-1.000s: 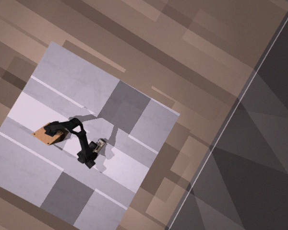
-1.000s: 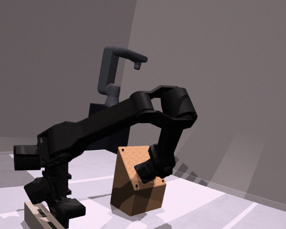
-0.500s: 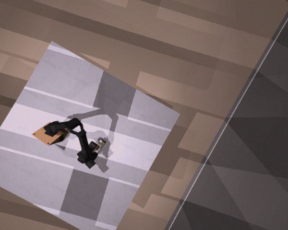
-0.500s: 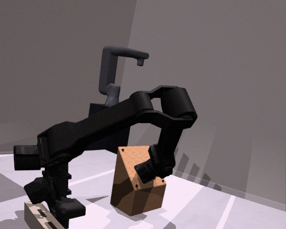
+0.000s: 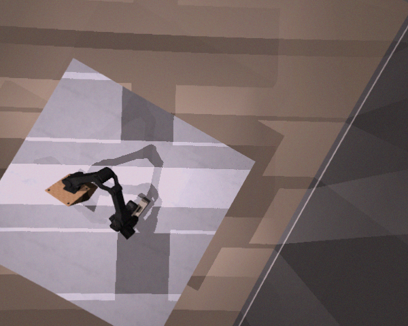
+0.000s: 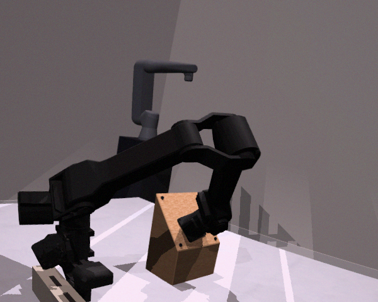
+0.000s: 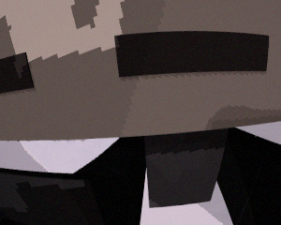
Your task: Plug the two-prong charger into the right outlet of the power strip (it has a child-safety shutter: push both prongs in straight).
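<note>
The two-prong charger lies 2 cm ahead of my gripper tip and 1 cm above it.
</note>
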